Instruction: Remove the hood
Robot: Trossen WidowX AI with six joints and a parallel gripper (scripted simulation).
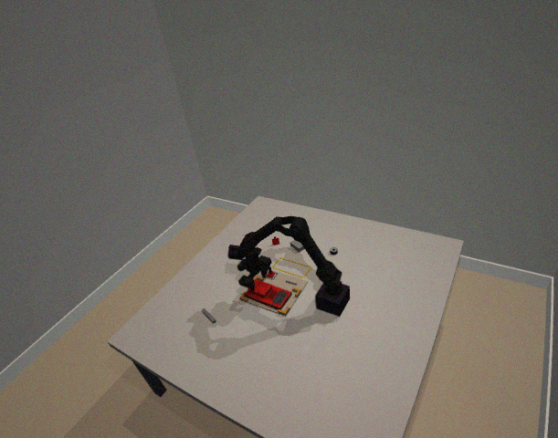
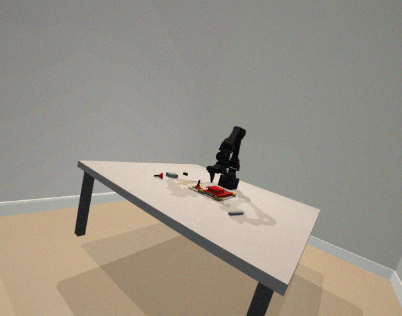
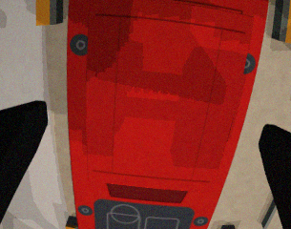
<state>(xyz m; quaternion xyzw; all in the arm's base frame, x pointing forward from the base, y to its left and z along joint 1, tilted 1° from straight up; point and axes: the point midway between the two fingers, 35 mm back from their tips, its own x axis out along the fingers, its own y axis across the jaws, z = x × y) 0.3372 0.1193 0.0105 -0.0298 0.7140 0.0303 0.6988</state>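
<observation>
My gripper tip is 3 cm above the hood. Round my gripper tip: grey bar (23 cm to the left, 12 cm ahead, 6 cm below).
</observation>
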